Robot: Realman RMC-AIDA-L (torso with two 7-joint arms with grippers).
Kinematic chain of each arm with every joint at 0, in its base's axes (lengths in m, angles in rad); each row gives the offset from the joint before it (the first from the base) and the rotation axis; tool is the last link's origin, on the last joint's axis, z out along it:
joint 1: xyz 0 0 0.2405 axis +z
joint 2: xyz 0 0 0 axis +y
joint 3: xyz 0 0 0.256 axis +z
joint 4: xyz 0 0 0 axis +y
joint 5: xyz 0 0 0.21 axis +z
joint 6: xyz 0 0 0 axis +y
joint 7: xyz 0 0 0.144 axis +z
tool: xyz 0 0 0
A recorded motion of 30 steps. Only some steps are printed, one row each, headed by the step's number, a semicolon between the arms.
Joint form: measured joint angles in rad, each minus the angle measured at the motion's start. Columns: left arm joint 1, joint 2, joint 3, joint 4, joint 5, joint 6, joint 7; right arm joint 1, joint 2, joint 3, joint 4, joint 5, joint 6, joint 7.
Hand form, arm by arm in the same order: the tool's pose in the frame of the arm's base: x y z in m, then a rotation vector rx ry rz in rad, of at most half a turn. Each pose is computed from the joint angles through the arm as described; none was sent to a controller.
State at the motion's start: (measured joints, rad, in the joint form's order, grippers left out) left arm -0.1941 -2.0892 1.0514 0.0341 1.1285 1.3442 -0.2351; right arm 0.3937 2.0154 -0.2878 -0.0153 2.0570 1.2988 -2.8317
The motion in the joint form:
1: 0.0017 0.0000 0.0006 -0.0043 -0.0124 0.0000 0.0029; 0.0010 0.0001 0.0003 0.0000 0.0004 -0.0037 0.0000
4: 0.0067 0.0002 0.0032 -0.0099 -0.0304 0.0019 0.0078; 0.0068 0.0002 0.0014 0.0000 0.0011 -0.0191 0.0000
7: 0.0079 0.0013 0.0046 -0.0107 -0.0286 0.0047 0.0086; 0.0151 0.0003 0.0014 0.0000 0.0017 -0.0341 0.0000
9: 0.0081 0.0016 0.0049 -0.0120 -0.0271 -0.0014 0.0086; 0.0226 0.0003 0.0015 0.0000 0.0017 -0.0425 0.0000
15: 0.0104 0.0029 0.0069 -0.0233 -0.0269 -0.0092 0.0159; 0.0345 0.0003 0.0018 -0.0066 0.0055 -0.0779 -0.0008
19: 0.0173 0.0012 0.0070 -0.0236 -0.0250 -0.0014 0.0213; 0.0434 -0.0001 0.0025 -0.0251 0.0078 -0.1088 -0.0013
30: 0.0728 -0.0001 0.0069 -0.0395 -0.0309 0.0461 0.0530; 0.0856 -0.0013 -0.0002 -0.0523 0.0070 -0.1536 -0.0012
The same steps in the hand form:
1: -0.3632 0.1953 -0.0709 -2.1995 -0.4386 -0.5506; 0.3798 0.3065 0.0516 -1.4501 0.5402 0.6734
4: -0.3648 0.1937 -0.0699 -2.1835 -0.4489 -0.5478; 0.3801 0.3089 0.0508 -1.4519 0.5493 0.6663
7: -0.3649 0.1929 -0.0698 -2.1862 -0.4470 -0.5486; 0.3795 0.3122 0.0499 -1.4557 0.5560 0.6614
9: -0.3658 0.1924 -0.0704 -2.1890 -0.4515 -0.5413; 0.3782 0.3151 0.0493 -1.4592 0.5577 0.6608
15: -0.3680 0.1891 -0.0720 -2.1943 -0.4624 -0.5257; 0.3793 0.3204 0.0492 -1.4617 0.5720 0.6404
19: -0.3677 0.1863 -0.0725 -2.1936 -0.4602 -0.5296; 0.3808 0.3256 0.0525 -1.4611 0.5723 0.6173
30: -0.3714 0.1631 -0.0719 -2.1670 -0.4793 -0.5363; 0.3725 0.3441 0.0570 -1.4768 0.5495 0.6058

